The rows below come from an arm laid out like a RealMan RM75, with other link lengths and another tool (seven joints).
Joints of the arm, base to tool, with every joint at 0 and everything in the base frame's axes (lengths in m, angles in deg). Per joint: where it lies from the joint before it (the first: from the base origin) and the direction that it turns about. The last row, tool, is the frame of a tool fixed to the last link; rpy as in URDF.
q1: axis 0 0 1 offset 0 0 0.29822
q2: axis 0 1 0 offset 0 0 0
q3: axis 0 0 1 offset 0 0 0.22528
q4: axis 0 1 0 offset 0 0 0
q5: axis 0 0 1 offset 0 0 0.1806
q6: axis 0 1 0 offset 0 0 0
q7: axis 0 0 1 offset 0 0 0.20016
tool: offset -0.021 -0.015 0.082 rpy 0 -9.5 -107.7
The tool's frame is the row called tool.
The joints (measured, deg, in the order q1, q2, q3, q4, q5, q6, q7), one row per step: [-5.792, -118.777, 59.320, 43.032, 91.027, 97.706, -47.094]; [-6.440, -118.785, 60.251, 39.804, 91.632, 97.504, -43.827]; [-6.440, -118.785, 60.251, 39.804, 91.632, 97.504, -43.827]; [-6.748, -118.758, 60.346, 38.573, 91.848, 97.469, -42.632]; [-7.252, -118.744, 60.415, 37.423, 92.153, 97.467, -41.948]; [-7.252, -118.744, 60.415, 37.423, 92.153, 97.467, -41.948]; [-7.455, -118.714, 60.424, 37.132, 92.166, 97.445, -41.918]
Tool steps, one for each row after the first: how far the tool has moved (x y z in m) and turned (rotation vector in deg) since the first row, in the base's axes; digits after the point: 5 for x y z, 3 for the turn. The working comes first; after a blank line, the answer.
Tool pose at each row, in the base's axes (x y z in m, rotation vector in deg; the steps are taken from these numbers as rounded here): [-0.19531, 0.25741, -0.03801, 88.894, 121.698, 45.048]; [-0.19652, 0.25009, -0.04853, 89.617, 120.983, 43.499]; [-0.19652, 0.25009, -0.04853, 89.617, 120.983, 43.499]; [-0.19705, 0.24819, -0.05141, 89.884, 120.726, 43.183]; [-0.19672, 0.24659, -0.05446, 89.804, 120.506, 42.617]; [-0.19672, 0.24659, -0.05446, 89.804, 120.506, 42.617]; [-0.19644, 0.24672, -0.05496, 89.691, 120.471, 42.511]

[-0.00121, -0.00732, -0.01052, -0.877, 0.275, -1.037]; [-0.00121, -0.00732, -0.01052, -0.877, 0.275, -1.037]; [-0.00174, -0.00922, -0.01340, -1.024, 0.330, -1.362]; [-0.00141, -0.01082, -0.01645, -1.480, 0.263, -1.579]; [-0.00141, -0.01082, -0.01645, -1.480, 0.263, -1.579]; [-0.00113, -0.01069, -0.01695, -1.606, 0.198, -1.577]
